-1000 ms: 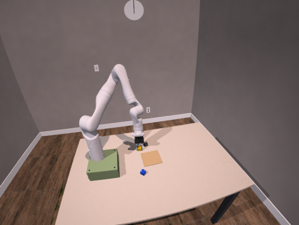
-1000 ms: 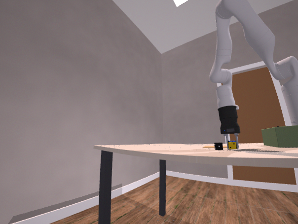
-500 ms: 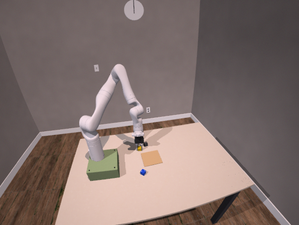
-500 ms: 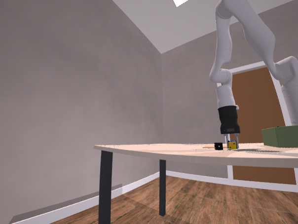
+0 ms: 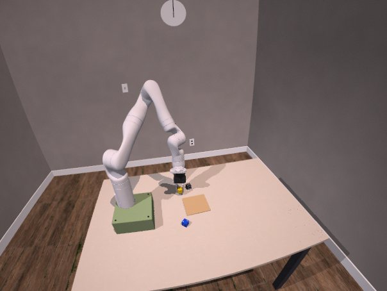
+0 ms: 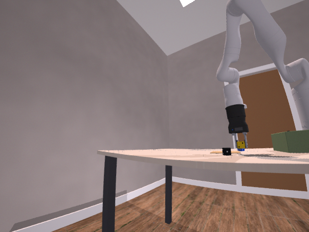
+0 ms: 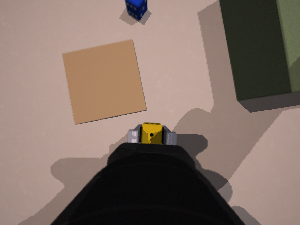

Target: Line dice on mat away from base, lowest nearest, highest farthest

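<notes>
My gripper is now 100 mm to the left of the tan mat, 80 mm short of it and 40 mm above it. From my hand the other things lie so: yellow die (right at my hand); then black die (60 mm ahead, 50 mm to the left, 30 mm below); then blue die (240 mm to the right, 30 mm below, 10 mm ahead).
</notes>
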